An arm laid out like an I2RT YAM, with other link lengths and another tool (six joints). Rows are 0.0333 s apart.
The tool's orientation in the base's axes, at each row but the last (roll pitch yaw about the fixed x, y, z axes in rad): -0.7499 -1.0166 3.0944; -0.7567 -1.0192 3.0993; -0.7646 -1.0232 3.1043; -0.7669 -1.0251 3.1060; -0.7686 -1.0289 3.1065; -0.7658 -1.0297 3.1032; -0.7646 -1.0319 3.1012; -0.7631 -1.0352 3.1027; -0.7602 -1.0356 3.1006
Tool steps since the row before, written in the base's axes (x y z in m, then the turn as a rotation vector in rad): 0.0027 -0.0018 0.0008 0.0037 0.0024 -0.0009; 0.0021 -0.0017 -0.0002 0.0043 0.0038 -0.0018; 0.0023 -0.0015 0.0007 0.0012 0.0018 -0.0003; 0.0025 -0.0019 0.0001 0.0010 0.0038 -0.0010; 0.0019 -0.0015 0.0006 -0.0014 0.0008 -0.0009; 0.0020 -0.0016 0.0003 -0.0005 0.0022 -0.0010; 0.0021 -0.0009 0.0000 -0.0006 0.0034 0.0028; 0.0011 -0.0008 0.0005 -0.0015 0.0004 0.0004; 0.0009 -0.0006 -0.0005 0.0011 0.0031 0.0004
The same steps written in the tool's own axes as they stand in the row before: -0.0008 -0.0007 0.0032 -0.0027 -0.0036 0.0001; -0.0013 0.0000 0.0024 -0.0037 -0.0047 -0.0009; -0.0006 -0.0006 0.0027 -0.0008 -0.0019 -0.0007; -0.0012 -0.0003 0.0029 -0.0013 -0.0029 -0.0025; -0.0005 -0.0003 0.0024 0.0000 0.0006 -0.0017; -0.0008 -0.0002 0.0024 -0.0006 -0.0009 -0.0022; -0.0011 -0.0007 0.0019 0.0028 -0.0030 -0.0018; -0.0001 -0.0003 0.0014 0.0011 0.0005 -0.0010; -0.0009 0.0000 0.0008 -0.0002 -0.0030 -0.0014
